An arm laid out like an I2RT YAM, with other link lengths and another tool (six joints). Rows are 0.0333 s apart.
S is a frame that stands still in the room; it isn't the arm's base.
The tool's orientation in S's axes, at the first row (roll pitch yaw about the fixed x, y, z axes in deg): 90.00 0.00 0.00
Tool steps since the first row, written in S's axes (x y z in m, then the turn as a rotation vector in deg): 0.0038 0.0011 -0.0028 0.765 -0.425 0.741; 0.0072 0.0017 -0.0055 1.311 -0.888 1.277; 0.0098 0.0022 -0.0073 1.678 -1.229 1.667; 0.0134 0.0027 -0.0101 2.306 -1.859 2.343; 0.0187 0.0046 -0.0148 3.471 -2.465 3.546; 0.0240 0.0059 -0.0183 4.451 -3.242 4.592; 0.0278 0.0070 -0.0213 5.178 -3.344 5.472; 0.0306 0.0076 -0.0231 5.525 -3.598 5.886; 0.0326 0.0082 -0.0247 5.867 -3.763 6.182
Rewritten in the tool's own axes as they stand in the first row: 0.0038 -0.0028 -0.0011 0.765 0.741 0.425; 0.0072 -0.0055 -0.0017 1.311 1.277 0.888; 0.0098 -0.0073 -0.0022 1.678 1.667 1.229; 0.0134 -0.0101 -0.0027 2.306 2.343 1.859; 0.0187 -0.0148 -0.0046 3.471 3.546 2.465; 0.0240 -0.0183 -0.0059 4.451 4.592 3.242; 0.0278 -0.0213 -0.0070 5.178 5.472 3.344; 0.0306 -0.0231 -0.0076 5.525 5.886 3.598; 0.0326 -0.0247 -0.0082 5.867 6.182 3.763
